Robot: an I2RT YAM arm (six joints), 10 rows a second.
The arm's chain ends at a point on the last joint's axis. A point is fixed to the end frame.
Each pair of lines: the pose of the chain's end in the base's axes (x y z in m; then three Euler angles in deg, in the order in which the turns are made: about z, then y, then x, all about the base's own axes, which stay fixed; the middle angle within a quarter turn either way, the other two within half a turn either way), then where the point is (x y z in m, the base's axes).
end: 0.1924 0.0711 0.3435 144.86 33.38 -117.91
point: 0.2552 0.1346 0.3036
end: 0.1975 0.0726 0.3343 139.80 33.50 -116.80
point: 0.2608 0.1370 0.2967
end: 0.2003 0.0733 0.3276 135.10 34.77 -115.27
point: 0.2655 0.1376 0.2933
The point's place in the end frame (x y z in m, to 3 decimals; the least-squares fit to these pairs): -0.006 -0.011 0.097
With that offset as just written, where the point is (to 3 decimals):
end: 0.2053 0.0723 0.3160 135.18 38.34 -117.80
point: 0.275 0.131 0.281
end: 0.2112 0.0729 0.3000 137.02 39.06 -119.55
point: 0.282 0.130 0.263
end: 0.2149 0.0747 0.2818 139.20 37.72 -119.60
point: 0.284 0.133 0.244
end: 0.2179 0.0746 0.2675 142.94 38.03 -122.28
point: 0.287 0.130 0.226
